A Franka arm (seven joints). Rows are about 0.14 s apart.
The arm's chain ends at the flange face. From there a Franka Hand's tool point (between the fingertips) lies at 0.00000 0.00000 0.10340 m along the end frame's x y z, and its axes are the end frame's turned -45 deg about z.
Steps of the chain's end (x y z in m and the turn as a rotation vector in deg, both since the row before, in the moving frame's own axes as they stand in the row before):
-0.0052, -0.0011, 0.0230, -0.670, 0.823, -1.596
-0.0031, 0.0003, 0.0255, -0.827, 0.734, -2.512
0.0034, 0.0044, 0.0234, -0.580, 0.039, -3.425
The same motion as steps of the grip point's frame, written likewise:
-0.0027, -0.0026, 0.0230, -1.056, 0.108, -1.596
-0.0025, 0.0000, 0.0255, -1.104, -0.066, -2.512
-0.0014, 0.0063, 0.0234, -0.438, -0.383, -3.425

